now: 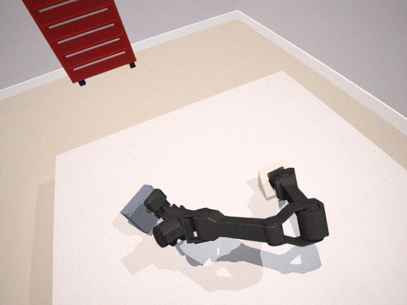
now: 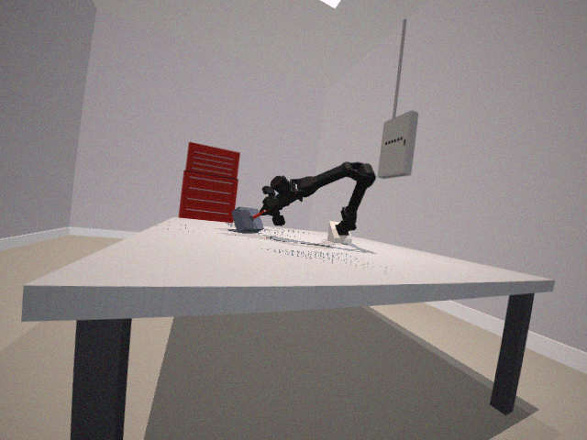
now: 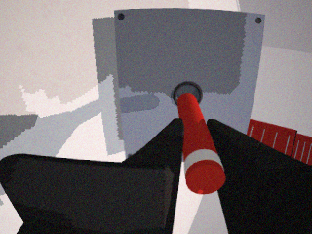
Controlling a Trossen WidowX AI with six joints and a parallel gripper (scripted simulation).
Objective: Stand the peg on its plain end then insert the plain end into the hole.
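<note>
Right now my gripper tip is 10 mm to the right of the red peg, 10 mm below it and 10 mm past it. Round my gripper tip: grey-blue sloped panel: 60 mm to the right, 40 mm below, 40 mm ahead.
</note>
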